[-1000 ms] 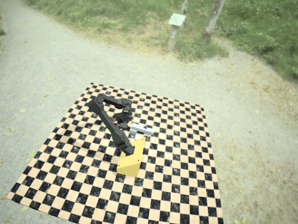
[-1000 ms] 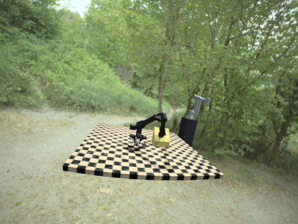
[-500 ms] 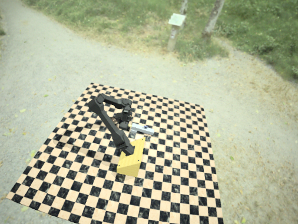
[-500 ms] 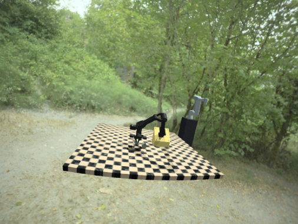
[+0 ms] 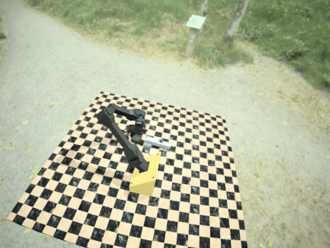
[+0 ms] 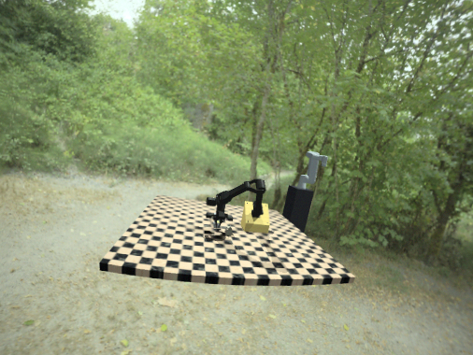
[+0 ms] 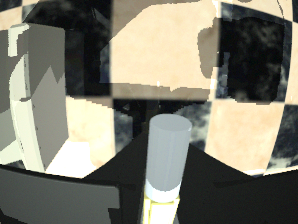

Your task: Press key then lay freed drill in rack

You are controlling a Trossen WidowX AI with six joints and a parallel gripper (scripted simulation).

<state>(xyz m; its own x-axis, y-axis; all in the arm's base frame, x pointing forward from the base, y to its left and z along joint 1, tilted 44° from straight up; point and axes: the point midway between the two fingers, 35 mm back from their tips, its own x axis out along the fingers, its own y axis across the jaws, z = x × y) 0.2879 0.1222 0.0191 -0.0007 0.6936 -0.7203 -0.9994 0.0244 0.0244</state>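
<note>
Right now the grey rack is 7 cm behind my gripper tip and 3 cm to the left of it. The rest, counted from my gripper tip: blue key 17 cm to the right, 3 cm above, 1 cm behind; yellow drill 4 cm to the right, 3 cm above; grey block 14 cm to the right, 2 cm above, 1 cm behind.
</note>
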